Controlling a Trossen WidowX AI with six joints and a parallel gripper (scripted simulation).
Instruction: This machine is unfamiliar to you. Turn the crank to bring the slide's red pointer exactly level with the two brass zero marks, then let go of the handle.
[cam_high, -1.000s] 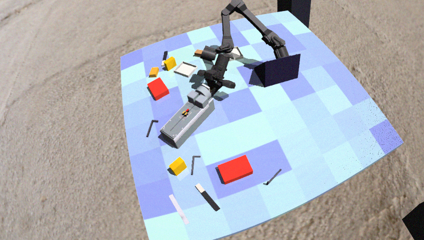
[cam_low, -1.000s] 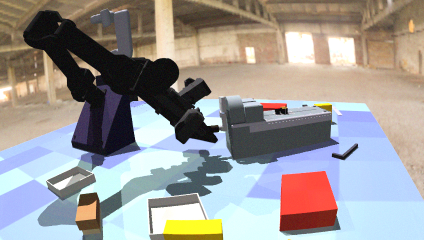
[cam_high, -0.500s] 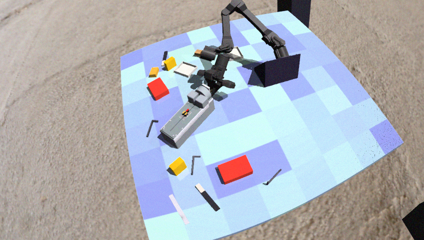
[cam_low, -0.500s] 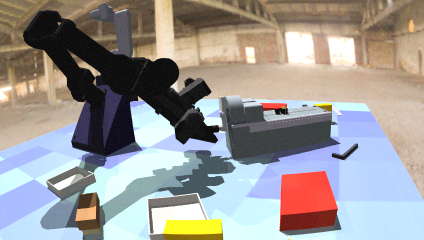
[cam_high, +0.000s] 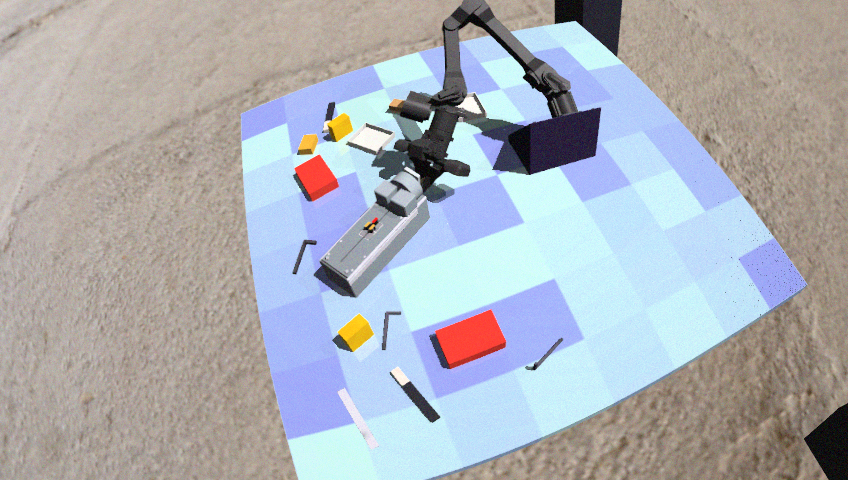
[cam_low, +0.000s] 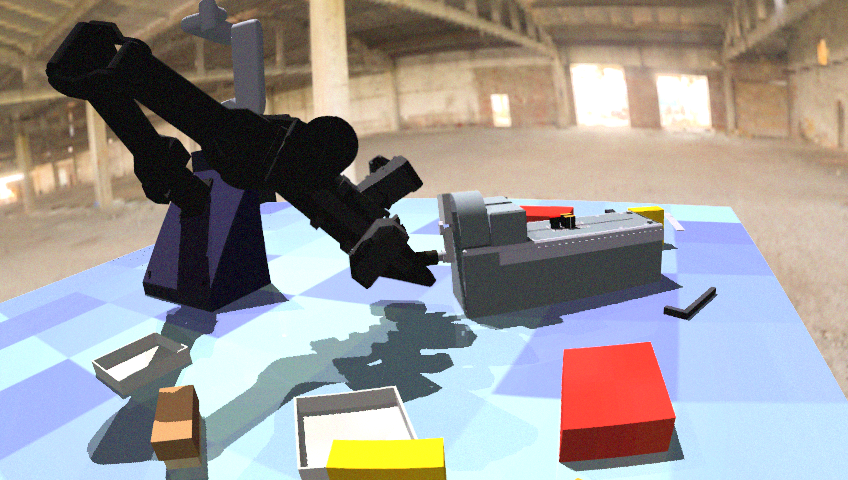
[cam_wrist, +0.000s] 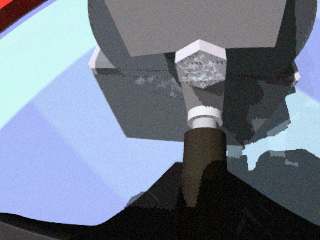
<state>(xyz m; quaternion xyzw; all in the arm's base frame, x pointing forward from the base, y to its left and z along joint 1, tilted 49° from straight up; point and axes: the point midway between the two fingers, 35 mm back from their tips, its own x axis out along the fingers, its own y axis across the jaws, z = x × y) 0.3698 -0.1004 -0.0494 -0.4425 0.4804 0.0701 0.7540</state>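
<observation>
Now: the dark crank handle 3 cm above my gripper tip, 1 cm to the right of it and 1 cm behind it. The rest, counted from my gripper tip: red pointer 13 cm ahead, 8 cm to the left, 5 cm above; tan block 34 cm to the right, 8 cm behind, 2 cm below.
</observation>
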